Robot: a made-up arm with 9 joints. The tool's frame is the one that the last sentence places.
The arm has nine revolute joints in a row. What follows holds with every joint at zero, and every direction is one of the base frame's. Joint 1 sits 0.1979 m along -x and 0.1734 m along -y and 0.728 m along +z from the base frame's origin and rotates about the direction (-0.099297, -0.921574, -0.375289). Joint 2 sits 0.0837 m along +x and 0.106 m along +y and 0.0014 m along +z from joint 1 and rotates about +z. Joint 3 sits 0.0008 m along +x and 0.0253 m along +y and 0.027 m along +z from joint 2 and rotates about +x. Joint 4 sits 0.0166 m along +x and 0.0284 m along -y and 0.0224 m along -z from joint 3 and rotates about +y. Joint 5 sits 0.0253 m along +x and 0.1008 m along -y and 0.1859 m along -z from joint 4 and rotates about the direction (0.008, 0.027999, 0.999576). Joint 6 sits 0.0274 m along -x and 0.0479 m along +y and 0.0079 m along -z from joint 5 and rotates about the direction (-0.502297, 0.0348, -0.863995). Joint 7 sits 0.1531 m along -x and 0.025 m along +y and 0.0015 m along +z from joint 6 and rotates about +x. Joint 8 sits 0.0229 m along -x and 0.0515 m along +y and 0.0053 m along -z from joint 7 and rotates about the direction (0.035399, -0.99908, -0.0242). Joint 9 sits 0.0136 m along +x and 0.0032 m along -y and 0.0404 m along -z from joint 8 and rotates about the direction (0.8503, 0.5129, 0.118). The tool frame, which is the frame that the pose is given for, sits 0.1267 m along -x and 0.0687 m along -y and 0.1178 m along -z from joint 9; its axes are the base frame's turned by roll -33.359, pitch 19.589 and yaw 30.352 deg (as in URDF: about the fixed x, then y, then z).
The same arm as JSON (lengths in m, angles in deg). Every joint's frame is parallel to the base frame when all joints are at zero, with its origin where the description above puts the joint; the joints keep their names.
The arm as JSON. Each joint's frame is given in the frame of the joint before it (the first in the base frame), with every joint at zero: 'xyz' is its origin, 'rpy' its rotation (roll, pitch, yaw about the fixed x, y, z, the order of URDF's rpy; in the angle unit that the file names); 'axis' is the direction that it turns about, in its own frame. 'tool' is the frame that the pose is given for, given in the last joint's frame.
{
  "units": {
    "length": "m",
    "angle": "deg"
  },
  "joints": [
    {
      "name": "joint 1",
      "type": "revolute",
      "origin": {
        "xyz": [
          -0.1979,
          -0.1734,
          0.728
        ],
        "rpy": [
          0.0,
          0.0,
          0.0
        ]
      },
      "axis": [
        -0.099297,
        -0.921574,
        -0.375289
      ]
    },
    {
      "name": "joint 2",
      "type": "revolute",
      "origin": {
        "xyz": [
          0.0837,
          0.106,
          0.0014
        ],
        "rpy": [
          0.0,
          0.0,
          0.0
        ]
      },
      "axis": [
        0.0,
        0.0,
        1.0
      ]
    },
    {
      "name": "joint 3",
      "type": "revolute",
      "origin": {
        "xyz": [
          0.0008,
          0.0253,
          0.027
        ],
        "rpy": [
          0.0,
          0.0,
          0.0
        ]
      },
      "axis": [
        1.0,
        0.0,
        0.0
      ]
    },
    {
      "name": "joint 4",
      "type": "revolute",
      "origin": {
        "xyz": [
          0.0166,
          -0.0284,
          -0.0224
        ],
        "rpy": [
          0.0,
          0.0,
          0.0
        ]
      },
      "axis": [
        0.0,
        1.0,
        0.0
      ]
    },
    {
      "name": "joint 5",
      "type": "revolute",
      "origin": {
        "xyz": [
          0.0253,
          -0.1008,
          -0.1859
        ],
        "rpy": [
          0.0,
          0.0,
          0.0
        ]
      },
      "axis": [
        0.008,
        0.027999,
        0.999576
      ]
    },
    {
      "name": "joint 6",
      "type": "revolute",
      "origin": {
        "xyz": [
          -0.0274,
          0.0479,
          -0.0079
        ],
        "rpy": [
          0.0,
          0.0,
          0.0
        ]
      },
      "axis": [
        -0.502297,
        0.0348,
        -0.863995
      ]
    },
    {
      "name": "joint 7",
      "type": "revolute",
      "origin": {
        "xyz": [
          -0.1531,
          0.025,
          0.0015
        ],
        "rpy": [
          0.0,
          0.0,
          0.0
        ]
      },
      "axis": [
        1.0,
        0.0,
        0.0
      ]
    },
    {
      "name": "joint 8",
      "type": "revolute",
      "origin": {
        "xyz": [
          -0.0229,
          0.0515,
          -0.0053
        ],
        "rpy": [
          0.0,
          0.0,
          0.0
        ]
      },
      "axis": [
        0.035399,
        -0.99908,
        -0.0242
      ]
    },
    {
      "name": "joint 9",
      "type": "revolute",
      "origin": {
        "xyz": [
          0.0136,
          -0.0032,
          -0.0404
        ],
        "rpy": [
          0.0,
          0.0,
          0.0
        ]
      },
      "axis": [
        0.8503,
        0.5129,
        0.118
      ]
    }
  ],
  "tool": {
    "origin": {
      "xyz": [
        -0.1267,
        -0.0687,
        -0.1178
      ],
      "rpy": [
        -33.36,
        19.59,
        30.35
      ]
    }
  }
}

